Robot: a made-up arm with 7 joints. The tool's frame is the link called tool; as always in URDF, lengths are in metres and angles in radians. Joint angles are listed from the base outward. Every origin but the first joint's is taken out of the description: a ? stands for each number. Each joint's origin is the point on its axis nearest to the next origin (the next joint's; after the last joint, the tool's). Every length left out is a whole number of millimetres.
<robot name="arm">
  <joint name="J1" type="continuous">
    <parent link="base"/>
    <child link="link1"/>
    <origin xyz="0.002 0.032 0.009" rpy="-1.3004 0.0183 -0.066"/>
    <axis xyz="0 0 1"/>
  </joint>
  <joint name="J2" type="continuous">
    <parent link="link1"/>
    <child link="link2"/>
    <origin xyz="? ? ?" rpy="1.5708 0 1.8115"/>
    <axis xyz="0 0 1"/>
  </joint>
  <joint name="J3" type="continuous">
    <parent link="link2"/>
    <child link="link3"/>
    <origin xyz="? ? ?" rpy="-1.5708 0 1.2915"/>
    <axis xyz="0 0 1"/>
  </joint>
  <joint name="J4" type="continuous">
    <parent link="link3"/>
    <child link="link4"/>
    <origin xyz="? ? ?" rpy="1.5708 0 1.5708"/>
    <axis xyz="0 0 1"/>
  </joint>
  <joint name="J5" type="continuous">
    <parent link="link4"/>
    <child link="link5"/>
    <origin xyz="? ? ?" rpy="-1.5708 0 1.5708"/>
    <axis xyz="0 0 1"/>
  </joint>
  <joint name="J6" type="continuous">
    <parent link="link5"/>
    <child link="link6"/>
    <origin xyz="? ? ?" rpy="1.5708 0 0"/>
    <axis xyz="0 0 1"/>
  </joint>
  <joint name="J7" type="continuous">
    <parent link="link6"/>
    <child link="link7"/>
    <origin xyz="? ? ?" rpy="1.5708 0 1.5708"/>
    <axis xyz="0 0 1"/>
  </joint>
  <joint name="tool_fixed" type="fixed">
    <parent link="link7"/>
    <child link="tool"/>
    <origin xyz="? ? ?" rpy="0 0 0"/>
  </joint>
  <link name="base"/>
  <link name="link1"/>
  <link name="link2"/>
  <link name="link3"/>
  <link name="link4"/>
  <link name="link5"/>
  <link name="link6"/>
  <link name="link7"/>
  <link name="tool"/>
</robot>
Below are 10 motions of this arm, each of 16 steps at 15 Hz.
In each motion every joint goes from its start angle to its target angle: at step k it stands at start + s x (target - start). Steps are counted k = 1, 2, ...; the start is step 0. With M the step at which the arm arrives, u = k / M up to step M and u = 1 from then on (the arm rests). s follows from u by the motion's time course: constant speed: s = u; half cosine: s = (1 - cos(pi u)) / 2; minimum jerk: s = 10 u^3 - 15 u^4 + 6 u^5.
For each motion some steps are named. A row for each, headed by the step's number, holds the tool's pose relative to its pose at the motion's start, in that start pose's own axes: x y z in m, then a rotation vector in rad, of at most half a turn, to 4 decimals.
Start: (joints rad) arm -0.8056 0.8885 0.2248 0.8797 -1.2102 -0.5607 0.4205
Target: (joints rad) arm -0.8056 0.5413 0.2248 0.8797 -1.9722 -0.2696 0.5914
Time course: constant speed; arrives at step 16
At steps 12, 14, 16:
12: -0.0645 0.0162 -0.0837 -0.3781 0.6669 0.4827
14: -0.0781 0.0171 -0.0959 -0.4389 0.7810 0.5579
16: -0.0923 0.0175 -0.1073 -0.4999 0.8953 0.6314

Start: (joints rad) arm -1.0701 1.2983 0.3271 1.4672 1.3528 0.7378 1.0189
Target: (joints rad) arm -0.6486 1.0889 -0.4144 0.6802 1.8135 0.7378 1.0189
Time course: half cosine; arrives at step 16
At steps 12, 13, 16:
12: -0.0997 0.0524 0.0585 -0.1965 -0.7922 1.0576
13: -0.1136 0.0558 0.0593 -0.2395 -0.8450 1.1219
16: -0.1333 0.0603 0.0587 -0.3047 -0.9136 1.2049

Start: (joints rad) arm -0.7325 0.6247 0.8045 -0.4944 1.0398 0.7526 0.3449
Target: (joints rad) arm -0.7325 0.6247 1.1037 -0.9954 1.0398 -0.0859 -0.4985
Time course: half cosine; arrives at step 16
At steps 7, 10, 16:
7: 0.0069 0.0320 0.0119 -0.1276 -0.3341 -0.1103
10: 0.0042 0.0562 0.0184 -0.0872 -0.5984 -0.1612
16: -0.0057 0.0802 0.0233 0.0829 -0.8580 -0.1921

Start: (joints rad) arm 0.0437 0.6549 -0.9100 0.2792 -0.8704 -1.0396 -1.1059
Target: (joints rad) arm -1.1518 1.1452 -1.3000 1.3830 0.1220 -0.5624 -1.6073
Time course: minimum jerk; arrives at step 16
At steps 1, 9, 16:
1: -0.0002 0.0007 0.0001 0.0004 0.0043 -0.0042
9: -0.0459 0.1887 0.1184 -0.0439 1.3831 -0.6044
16: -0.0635 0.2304 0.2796 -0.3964 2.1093 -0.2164

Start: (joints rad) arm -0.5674 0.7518 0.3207 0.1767 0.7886 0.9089 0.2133
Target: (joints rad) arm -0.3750 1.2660 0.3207 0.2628 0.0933 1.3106 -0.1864
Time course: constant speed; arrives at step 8
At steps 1, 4, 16:
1: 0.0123 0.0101 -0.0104 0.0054 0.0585 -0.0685
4: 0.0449 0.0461 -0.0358 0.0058 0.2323 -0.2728
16: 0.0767 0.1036 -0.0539 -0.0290 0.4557 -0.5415

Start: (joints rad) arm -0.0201 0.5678 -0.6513 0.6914 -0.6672 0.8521 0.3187
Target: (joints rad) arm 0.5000 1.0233 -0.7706 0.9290 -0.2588 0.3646 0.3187
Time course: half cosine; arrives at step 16
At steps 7, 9, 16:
7: 0.0160 0.0567 -0.0950 0.1415 0.1125 0.2766
9: 0.0113 0.0850 -0.1394 0.2538 0.1651 0.3838
16: -0.0207 0.1436 -0.2192 0.5555 0.2723 0.5271

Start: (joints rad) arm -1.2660 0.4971 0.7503 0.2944 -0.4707 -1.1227 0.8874
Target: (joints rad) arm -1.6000 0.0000 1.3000 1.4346 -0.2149 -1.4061 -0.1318
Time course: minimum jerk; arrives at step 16
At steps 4, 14, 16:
4: -0.0126 0.0133 -0.0068 0.0933 0.0015 -0.0193
14: -0.2172 0.0672 0.0109 0.5090 0.8230 -0.2693
16: -0.2217 0.0664 0.0128 0.5039 0.8465 -0.2742

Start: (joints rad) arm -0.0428 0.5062 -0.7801 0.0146 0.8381 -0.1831 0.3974
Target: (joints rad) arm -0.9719 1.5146 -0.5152 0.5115 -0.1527 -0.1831 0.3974
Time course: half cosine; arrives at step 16
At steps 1, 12, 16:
1: 0.0002 0.0026 -0.0036 0.0057 0.0054 -0.0014
12: -0.0249 0.3832 -0.1165 0.4637 0.5437 0.6511
16: -0.0557 0.4470 -0.0854 0.4995 0.5796 0.9018

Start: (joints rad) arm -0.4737 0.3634 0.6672 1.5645 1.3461 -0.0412 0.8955
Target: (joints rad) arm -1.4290 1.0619 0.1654 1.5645 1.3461 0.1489 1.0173
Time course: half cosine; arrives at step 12
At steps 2, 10, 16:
2: 0.0228 0.0214 0.0086 0.0133 -0.0269 0.0838
10: 0.1324 0.3784 0.0285 0.1205 0.0637 1.1393
16: 0.1271 0.4036 0.0198 0.1224 0.1044 1.2083

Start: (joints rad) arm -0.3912 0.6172 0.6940 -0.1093 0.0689 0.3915 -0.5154
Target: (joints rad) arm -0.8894 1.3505 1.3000 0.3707 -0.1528 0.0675 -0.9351
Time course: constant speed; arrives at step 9
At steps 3, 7, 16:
3: 0.0112 0.0865 0.0524 0.0439 -0.2330 0.1207
7: -0.0276 0.1852 0.1285 0.1020 -0.6141 0.3039
16: -0.0674 0.2223 0.1597 0.1434 -0.8292 0.4024

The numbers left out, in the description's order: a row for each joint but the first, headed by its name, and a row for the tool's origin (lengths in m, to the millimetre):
J2: -0.003 0.011 0
J3: 0.261 -0.064 0
J4: 0.001 -0.021 0
J5: -0.098 -0.006 0
J6: 0 0 0
J7: 0 0.039 0
tool: 0 0 0

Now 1 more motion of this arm.
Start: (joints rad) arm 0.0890 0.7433 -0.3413 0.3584 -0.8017 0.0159 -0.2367
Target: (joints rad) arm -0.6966 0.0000 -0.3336 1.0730 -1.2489 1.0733 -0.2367
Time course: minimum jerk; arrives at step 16
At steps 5, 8, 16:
5: 0.0470 -0.0227 0.0004 -0.2060 0.1054 -0.0373
8: 0.1229 -0.0876 0.0213 -0.5170 0.3425 -0.2361
16: 0.1826 -0.2328 0.0921 -0.7349 0.8598 -0.7385

